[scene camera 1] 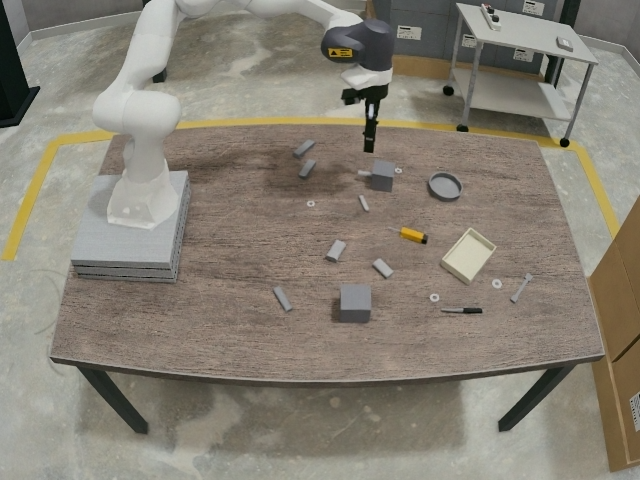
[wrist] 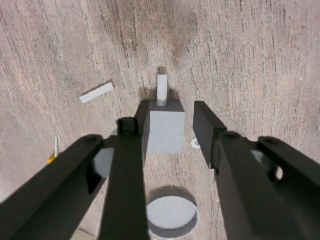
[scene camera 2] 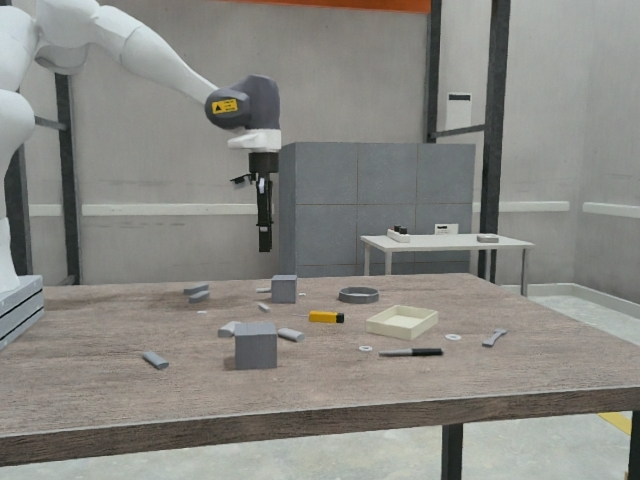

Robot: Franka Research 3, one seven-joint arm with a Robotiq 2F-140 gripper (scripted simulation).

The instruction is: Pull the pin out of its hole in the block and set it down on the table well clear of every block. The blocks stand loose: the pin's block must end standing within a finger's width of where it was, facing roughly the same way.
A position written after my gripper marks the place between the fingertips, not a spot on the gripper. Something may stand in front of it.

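My gripper (scene camera 2: pixel 265 250) can be seen in scene camera 1 (scene camera 1: pixel 369 146) too, and the wrist view has the gripper as well (wrist: pixel 171 114). There's a grey block (scene camera 2: pixel 283 287), and then a grey block (scene camera 2: pixel 255 343) as well. I can also see a cream tray (scene camera 2: pixel 405 317), and you'd find the tray in scene camera 1 too (scene camera 1: pixel 471 252).
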